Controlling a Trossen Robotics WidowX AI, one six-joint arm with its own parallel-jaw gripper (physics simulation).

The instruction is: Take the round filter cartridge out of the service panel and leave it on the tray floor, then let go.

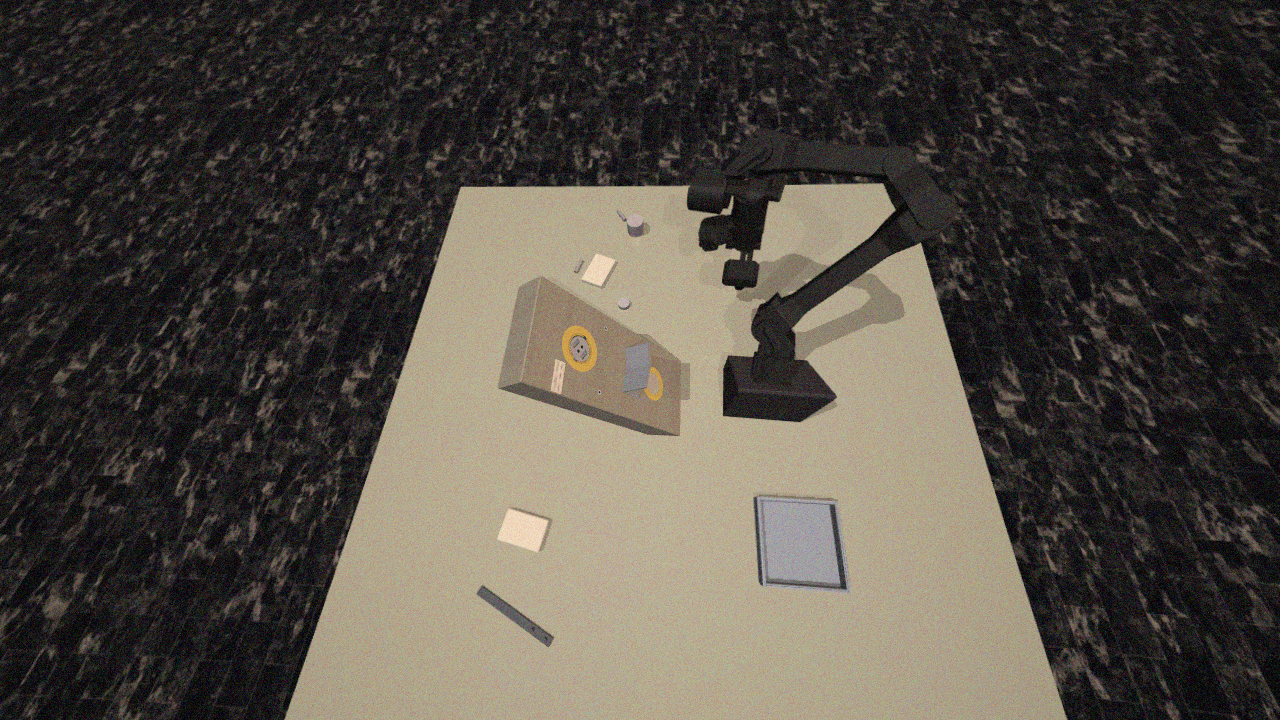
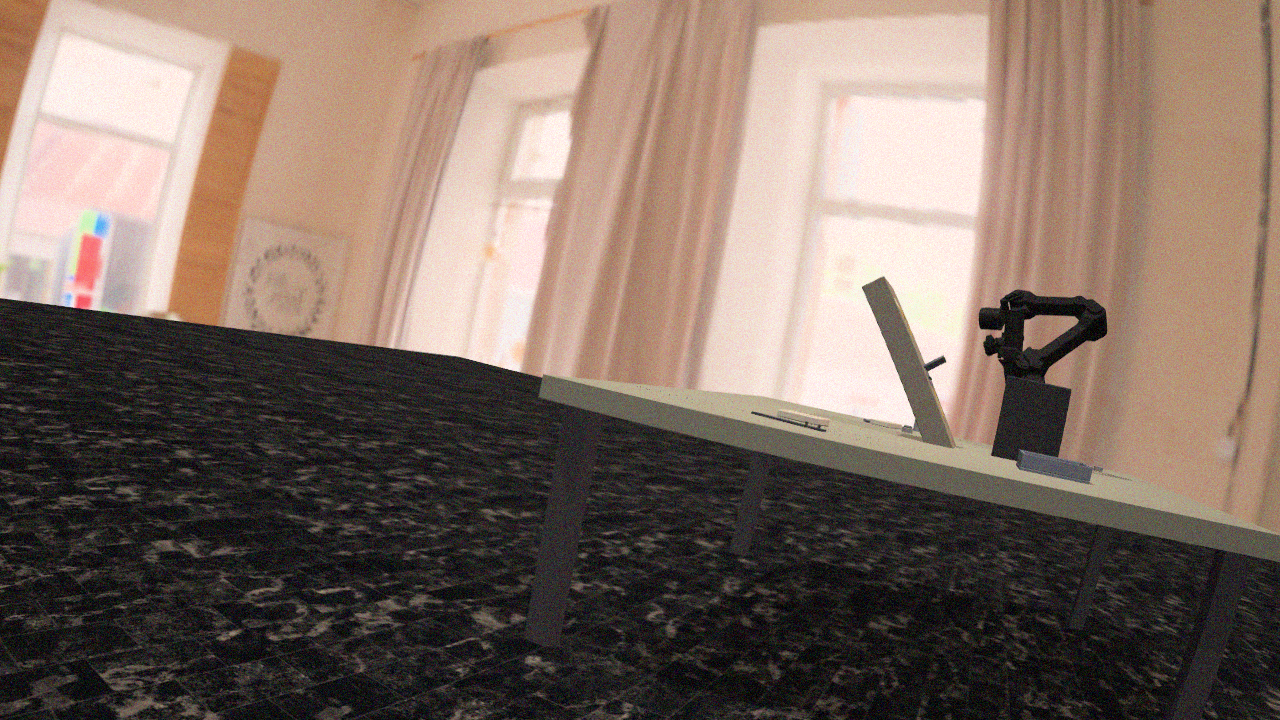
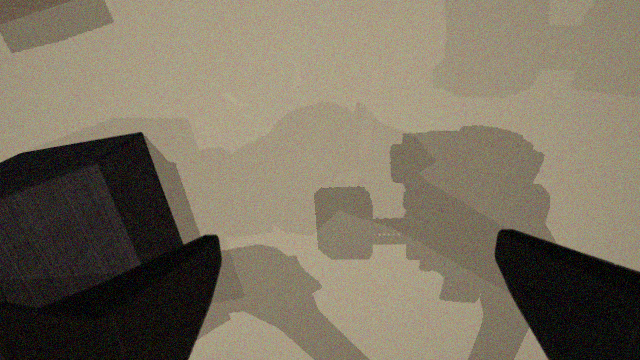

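Observation:
The tan service panel (image 1: 604, 380) (image 2: 911, 362) (image 3: 35, 7) stands tilted on the table. A round grey part (image 1: 580, 348) with dark marks sits inside its left yellow ring. A grey flap (image 1: 637, 368) juts out and partly covers the second yellow ring (image 1: 656, 385); what is inside that ring is hidden, so I cannot tell which opening holds the filter cartridge. The shallow blue-grey tray (image 1: 799, 541) (image 2: 1056, 466) lies on the table with a bare floor. My gripper (image 1: 744, 234) (image 3: 358, 246) is open and empty, fingers down above the table, to the right of the panel's far side, well away from the tray.
The arm's dark base (image 1: 774, 391) (image 3: 90, 215) stands between panel and tray. Beyond the panel lie a grey cylinder (image 1: 634, 225), a cream block (image 1: 598, 269) and a small disc (image 1: 623, 303). Another cream block (image 1: 523, 529) and a dark bar (image 1: 515, 615) lie at the near left.

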